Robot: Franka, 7 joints.
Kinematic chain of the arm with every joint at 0, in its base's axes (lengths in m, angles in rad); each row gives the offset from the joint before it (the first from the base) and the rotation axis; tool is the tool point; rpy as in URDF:
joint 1: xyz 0 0 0.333 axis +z
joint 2: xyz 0 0 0 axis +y
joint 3: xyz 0 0 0.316 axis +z
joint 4: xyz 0.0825 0 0 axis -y
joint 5: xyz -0.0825 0 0.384 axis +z
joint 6: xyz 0 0 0 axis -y
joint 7: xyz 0.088 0 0 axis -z
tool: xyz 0 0 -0.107 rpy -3.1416 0 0
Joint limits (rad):
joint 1: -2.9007..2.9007
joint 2: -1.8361..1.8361
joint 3: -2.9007..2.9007
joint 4: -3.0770..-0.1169
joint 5: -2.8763..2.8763
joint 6: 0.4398..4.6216
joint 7: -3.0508..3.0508
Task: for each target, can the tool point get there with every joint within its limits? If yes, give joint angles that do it. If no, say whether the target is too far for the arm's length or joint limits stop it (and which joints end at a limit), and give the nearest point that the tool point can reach.
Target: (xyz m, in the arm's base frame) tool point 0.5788 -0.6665 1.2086
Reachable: no: too far | nearest point 0.3994 -0.4599 0.9372 | short by 0.385 m
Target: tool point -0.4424 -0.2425 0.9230
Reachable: yes | joints -1.0398 0.4150 -2.0827 -1.3202 1.9008 2.2401 -0.5889
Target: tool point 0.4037 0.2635 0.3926
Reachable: yes | joints -0.7904 -0.2435 1.1680 -2.2675 -2.0580 3.2267 0.0013
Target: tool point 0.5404 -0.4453 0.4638
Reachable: yes | joints -1.0327 1.0167 1.0812 -0.6056 2.3629 3.9640 -0.2416
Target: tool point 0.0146 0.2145 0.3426
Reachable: yes | joints 1.4311 -0.5212 -0.0344 -2.7755 0.1671 1.1866 1.6465
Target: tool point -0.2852 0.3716 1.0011
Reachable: yes | joints -1.8242 -0.6443 -1.3449 -0.8705 1.7283 1.7940 0.3814
